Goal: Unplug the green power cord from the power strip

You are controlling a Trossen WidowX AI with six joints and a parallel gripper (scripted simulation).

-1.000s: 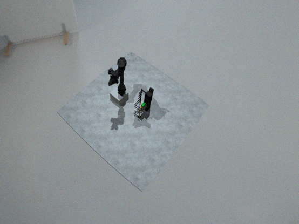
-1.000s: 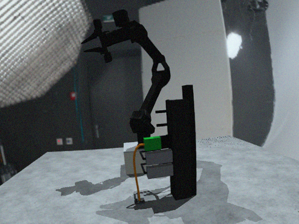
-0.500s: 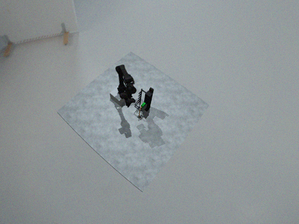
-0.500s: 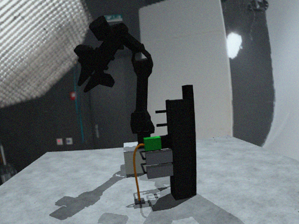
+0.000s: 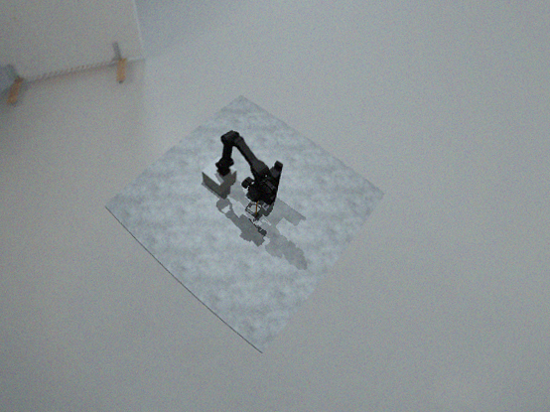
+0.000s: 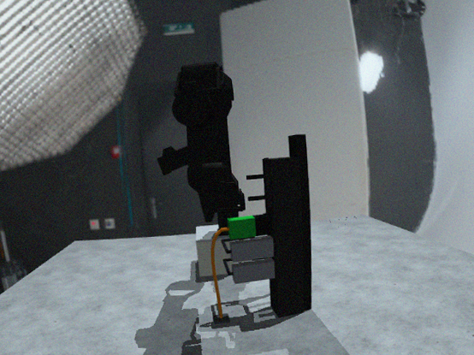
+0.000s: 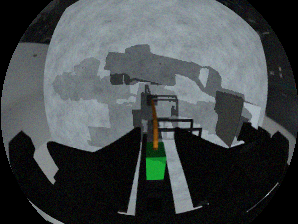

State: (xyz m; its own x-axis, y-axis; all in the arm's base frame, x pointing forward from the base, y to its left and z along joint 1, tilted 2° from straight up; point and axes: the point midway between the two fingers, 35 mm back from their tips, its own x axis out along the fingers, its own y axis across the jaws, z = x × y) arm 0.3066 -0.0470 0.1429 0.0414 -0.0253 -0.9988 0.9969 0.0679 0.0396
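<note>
Now: gripper tip 8 cm to the right of the green plug, 1 cm past it and 1 cm above it. From my gripper tip the other things lie so: black power strip: 15 cm to the left, 5 cm below, 1 cm behind.
</note>
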